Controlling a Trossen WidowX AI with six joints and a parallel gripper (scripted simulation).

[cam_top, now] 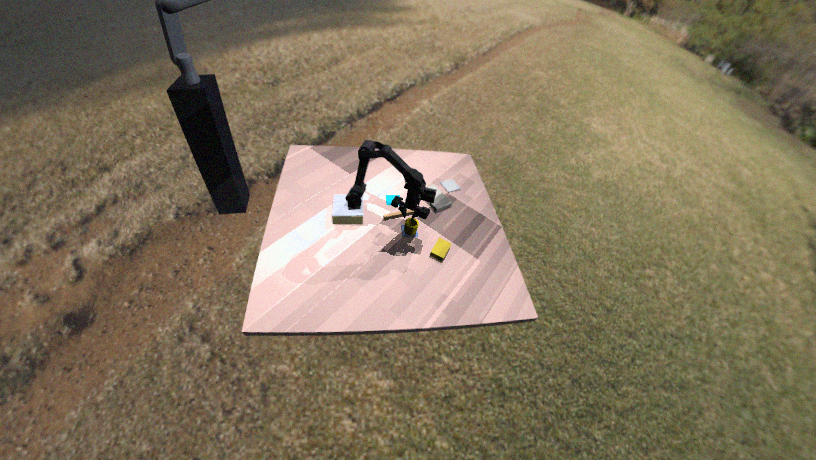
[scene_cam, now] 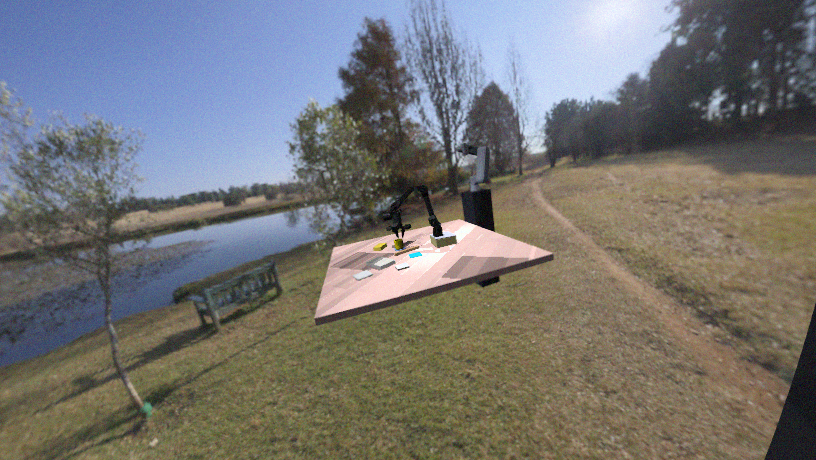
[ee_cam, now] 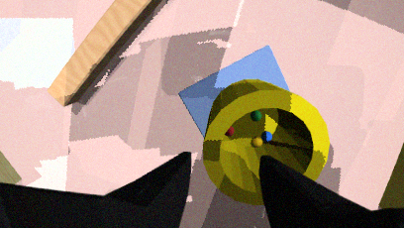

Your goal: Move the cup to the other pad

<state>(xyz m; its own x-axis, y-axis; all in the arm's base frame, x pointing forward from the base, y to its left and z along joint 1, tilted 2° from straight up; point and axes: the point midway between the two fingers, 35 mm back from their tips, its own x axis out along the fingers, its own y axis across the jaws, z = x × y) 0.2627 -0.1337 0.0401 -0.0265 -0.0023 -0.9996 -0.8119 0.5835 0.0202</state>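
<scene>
Now: gripper tip 50 mm above the yellow cup, 10 mm to the left of it and 10 mm short of it. Also, from my gripper tip: blue pad 90 mm below, 20 mm ahead, 10 mm to the right; wooden stick 110 mm to the left, 90 mm below; yellow block 160 mm to the right, 150 mm ahead, 70 mm below.
</scene>
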